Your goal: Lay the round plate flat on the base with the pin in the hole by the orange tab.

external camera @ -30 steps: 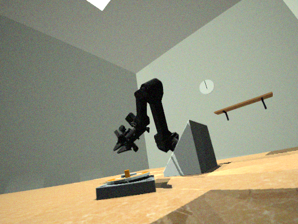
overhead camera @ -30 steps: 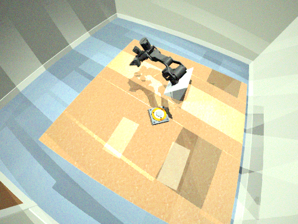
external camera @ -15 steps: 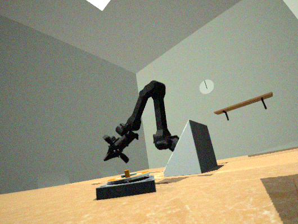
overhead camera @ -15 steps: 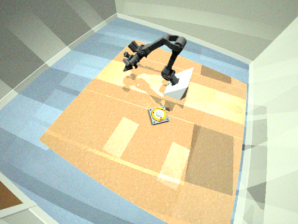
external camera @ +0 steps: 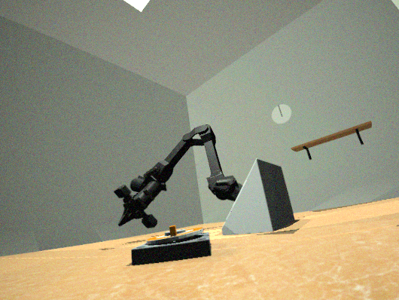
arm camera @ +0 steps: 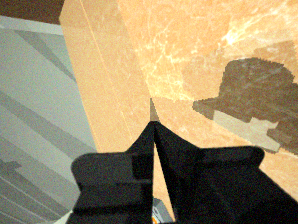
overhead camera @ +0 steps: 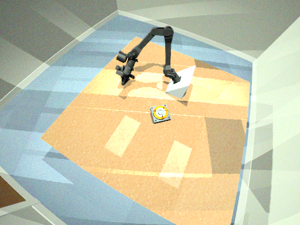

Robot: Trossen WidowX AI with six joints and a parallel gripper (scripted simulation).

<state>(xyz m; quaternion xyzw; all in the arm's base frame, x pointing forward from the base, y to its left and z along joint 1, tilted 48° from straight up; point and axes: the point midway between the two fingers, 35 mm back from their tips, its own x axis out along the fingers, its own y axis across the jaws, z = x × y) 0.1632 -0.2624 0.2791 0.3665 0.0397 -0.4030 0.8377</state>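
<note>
The round plate lies 350 mm to the left of my gripper tip, 120 mm ahead of it and 20 mm below it. The rest, counted from my gripper tip: base 340 mm to the left, 100 mm ahead, 40 mm below.
</note>
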